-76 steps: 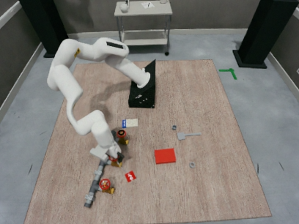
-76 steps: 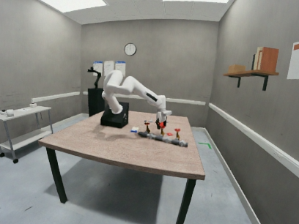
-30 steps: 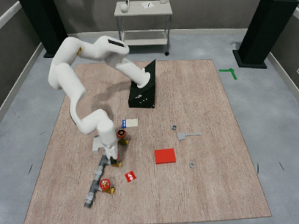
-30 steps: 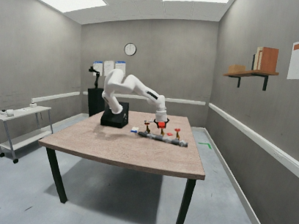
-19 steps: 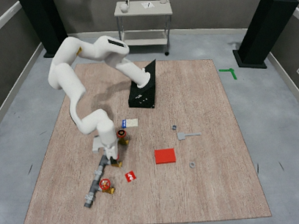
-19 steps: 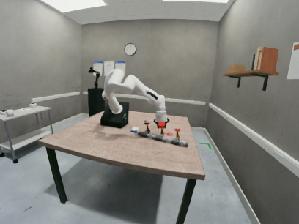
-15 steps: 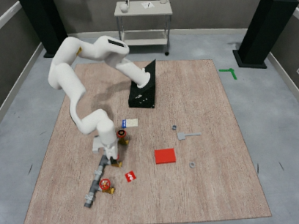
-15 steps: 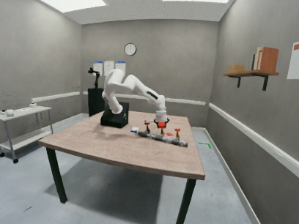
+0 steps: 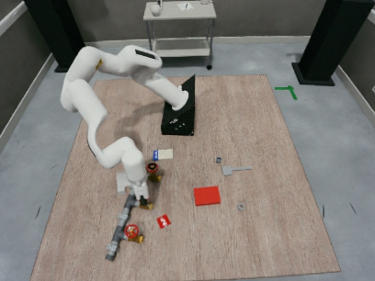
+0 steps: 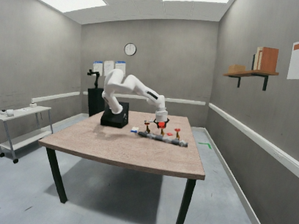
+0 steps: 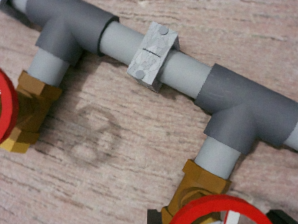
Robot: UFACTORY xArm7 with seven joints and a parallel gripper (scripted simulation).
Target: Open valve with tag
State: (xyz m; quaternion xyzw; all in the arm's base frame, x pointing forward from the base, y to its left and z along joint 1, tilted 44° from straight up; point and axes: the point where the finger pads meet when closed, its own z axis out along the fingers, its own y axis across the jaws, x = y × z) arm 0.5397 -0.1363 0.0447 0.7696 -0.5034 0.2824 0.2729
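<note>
Now: the red square tag 10 cm below my hand, 9 cm to the left of it and 7 cm ahead of it. The rest, counted from my hand: grey key-shaped tool (43 cm to the left, 21 cm behind, 10 cm below); then white card (28 cm behind, 10 cm below, 5 cm to the left); then red block (29 cm to the left, 9 cm below, 6 cm behind).
</note>
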